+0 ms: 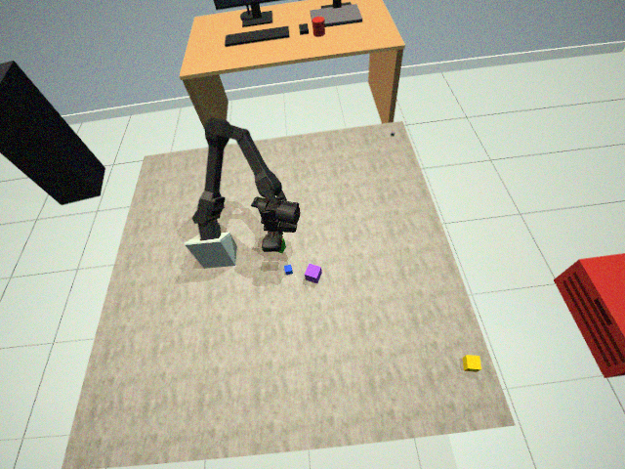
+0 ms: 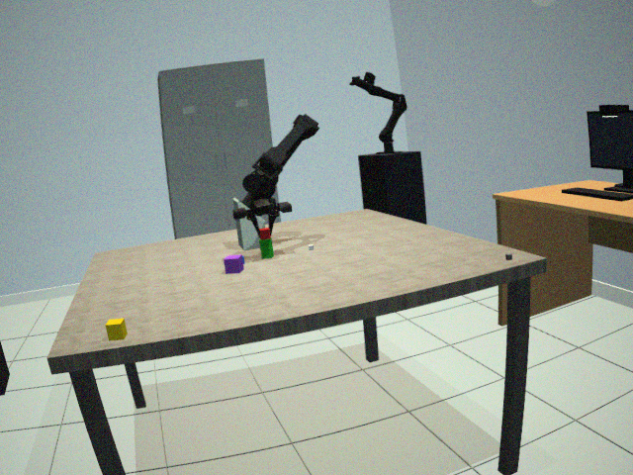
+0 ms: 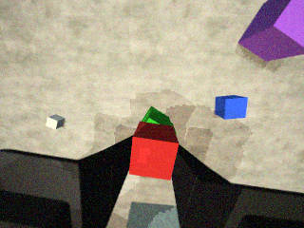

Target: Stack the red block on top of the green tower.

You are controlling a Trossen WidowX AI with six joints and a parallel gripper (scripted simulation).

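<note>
My gripper tip is now 1 cm below the red block. From my gripper tip the other things lie so: tiny white cube 15 cm to the left, 6 cm below, 1 cm ahead; then small blue block 10 cm to the right, 6 cm below, 1 cm ahead; then purple block 15 cm to the right, 10 cm ahead, 5 cm below.
</note>
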